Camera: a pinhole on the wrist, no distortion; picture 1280 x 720 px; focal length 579.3 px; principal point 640.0 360.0 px. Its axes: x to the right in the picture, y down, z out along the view. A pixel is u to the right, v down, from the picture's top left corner.
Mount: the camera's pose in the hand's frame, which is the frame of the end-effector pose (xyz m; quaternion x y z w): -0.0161 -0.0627 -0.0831 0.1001 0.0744 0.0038 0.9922
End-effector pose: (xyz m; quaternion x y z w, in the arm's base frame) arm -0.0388 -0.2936 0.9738 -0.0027 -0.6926 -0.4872 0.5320
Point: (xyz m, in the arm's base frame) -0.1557 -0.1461 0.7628
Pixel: 150 334
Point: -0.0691 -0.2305 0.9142
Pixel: 331 671
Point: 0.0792 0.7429 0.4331
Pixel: outside the picture
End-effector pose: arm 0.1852 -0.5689 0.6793 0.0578 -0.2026 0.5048 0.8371
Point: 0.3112 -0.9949 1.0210
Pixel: 385 146
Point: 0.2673 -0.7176 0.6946
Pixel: 235 87
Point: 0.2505 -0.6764 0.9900
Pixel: 668 358
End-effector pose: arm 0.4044 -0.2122 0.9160 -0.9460 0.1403 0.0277 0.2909
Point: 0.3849 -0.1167 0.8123
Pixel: 515 622
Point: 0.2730 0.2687 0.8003
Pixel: 270 193
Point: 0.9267 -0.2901 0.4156
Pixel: outside the picture
